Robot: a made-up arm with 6 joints.
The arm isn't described. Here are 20 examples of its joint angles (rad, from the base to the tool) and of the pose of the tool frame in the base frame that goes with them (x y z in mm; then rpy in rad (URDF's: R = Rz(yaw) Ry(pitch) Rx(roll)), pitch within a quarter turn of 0, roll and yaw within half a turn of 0).
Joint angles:
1: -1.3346 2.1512 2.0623 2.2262 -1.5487 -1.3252
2: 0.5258 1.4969 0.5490 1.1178 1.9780 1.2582
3: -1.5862 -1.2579 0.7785 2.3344 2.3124 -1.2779
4: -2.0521 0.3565 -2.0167 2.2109 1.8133 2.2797
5: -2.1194 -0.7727 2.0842 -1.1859 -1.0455 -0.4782
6: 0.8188 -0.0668 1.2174 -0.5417 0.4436 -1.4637
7: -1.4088 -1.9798 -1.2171 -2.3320 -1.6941 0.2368
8: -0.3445 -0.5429 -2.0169 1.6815 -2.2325 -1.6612
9: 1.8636 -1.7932 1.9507 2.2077 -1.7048 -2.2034
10: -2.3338 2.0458 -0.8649 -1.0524 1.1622 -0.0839
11: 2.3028 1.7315 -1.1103 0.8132 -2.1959 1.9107
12: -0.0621 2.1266 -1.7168 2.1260 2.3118 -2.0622
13: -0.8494 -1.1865 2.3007 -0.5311 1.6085 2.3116
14: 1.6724 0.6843 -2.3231 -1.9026 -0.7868 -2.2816
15: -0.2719 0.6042 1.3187 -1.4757 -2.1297 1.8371
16: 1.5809 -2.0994 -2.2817 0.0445 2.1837 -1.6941
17: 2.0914 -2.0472 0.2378 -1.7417 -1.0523 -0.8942
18: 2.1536 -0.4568 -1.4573 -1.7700 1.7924 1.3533
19: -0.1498 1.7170 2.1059 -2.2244 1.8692 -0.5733
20: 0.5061 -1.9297 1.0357 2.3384 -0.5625 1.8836
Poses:
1: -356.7 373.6 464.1 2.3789 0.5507 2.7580
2: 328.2 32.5 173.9 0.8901 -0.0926 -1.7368
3: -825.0 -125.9 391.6 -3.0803 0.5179 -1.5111
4: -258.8 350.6 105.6 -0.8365 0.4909 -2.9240
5: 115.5 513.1 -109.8 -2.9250 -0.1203 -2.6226
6: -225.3 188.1 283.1 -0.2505 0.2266 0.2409
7: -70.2 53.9 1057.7 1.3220 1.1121 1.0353
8: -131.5 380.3 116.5 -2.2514 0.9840 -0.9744
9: 214.5 -64.6 -155.7 -1.3646 0.0476 -1.2796
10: -492.2 -142.2 287.4 -0.6078 -1.0777 -2.2021
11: -365.3 47.7 -289.0 2.9486 0.2580 -2.0559
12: 393.9 -518.6 886.1 2.9172 -0.7792 0.3680
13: -251.3 185.5 -371.5 -1.5065 0.5502 -1.2900
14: -6.3 631.2 -440.2 -1.6656 1.0404 -0.5317
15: -171.6 190.3 178.7 2.2425 1.2042 1.6238
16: -408.2 -660.9 -5.7 2.7187 -0.9078 0.2846
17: 718.1 305.3 -77.1 2.8304 0.0067 2.4744
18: -513.4 226.3 -523.4 -1.5479 -0.4951 -2.5589
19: -351.3 -161.3 261.0 -0.3172 -0.6351 -3.0847
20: 254.9 258.1 610.2 1.8281 1.2356 1.2912
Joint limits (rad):
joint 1: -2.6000..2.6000
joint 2: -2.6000..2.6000
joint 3: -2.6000..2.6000
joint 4: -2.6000..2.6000
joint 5: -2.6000..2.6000
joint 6: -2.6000..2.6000
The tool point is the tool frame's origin. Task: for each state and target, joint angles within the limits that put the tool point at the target. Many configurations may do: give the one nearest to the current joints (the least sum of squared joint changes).
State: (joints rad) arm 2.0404 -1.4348 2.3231 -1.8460 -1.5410 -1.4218
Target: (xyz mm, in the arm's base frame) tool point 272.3 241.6 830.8
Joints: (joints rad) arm 2.3579 -1.2086 2.0589 -1.4853 -1.4418 -1.0654
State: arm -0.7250 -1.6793 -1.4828 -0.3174 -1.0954 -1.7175
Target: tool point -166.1 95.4 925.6
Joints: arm -0.9951 -1.3684 -1.1597 -0.2617 -0.5165 -1.5017
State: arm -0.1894 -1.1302 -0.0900 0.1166 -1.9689 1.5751
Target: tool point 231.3 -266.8 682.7
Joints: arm -0.1241 -1.1590 -0.2116 0.1486 -1.8772 1.7553
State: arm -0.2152 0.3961 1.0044 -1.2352 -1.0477 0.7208
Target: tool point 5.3 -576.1 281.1
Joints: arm -0.1802 0.4131 0.3381 -1.6832 -1.6200 -0.2096
